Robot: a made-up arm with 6 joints.
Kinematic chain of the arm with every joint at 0, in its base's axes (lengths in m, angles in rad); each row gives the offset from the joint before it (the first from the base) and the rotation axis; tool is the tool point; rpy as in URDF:
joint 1: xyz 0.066 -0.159 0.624 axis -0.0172 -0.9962 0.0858
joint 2: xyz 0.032 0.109 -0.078 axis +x
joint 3: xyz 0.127 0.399 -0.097 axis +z
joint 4: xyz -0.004 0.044 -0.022 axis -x
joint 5: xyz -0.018 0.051 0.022 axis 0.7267 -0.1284 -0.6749
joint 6: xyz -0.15 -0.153 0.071 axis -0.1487 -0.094 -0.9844
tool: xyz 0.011 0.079 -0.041 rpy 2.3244 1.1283 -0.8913
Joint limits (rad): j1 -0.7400..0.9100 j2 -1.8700..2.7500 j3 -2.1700..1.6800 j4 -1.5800..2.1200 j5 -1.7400..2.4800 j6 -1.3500..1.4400
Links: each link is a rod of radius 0.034 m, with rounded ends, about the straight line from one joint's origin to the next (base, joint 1, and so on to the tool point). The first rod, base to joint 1, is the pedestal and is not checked.
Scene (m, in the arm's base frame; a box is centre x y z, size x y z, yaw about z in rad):
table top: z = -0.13
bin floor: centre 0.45 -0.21 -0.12 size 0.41 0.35 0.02 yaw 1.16
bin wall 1: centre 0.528 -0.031 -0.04 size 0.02 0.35 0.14 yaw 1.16
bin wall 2: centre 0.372 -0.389 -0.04 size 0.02 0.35 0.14 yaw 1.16
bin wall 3: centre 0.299 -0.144 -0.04 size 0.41 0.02 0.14 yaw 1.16
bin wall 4: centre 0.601 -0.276 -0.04 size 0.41 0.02 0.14 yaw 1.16
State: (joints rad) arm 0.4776 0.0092 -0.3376 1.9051 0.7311 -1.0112
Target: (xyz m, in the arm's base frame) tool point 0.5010 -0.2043 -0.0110
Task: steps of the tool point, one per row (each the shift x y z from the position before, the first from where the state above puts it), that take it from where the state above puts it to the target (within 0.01 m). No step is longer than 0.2 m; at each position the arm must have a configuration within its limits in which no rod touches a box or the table.
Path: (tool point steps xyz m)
1: 0.0975 -0.0767 -0.1261
2: 0.1039 -0.1172 -0.0861
3: 0.0960 -0.1480 -0.0389
4: 0.0734 -0.1661 0.0095
5: 0.0381 -0.1703 0.0531
6: 0.0052 -0.0001 -0.0968
7: -0.0052 0.0001 -0.0781

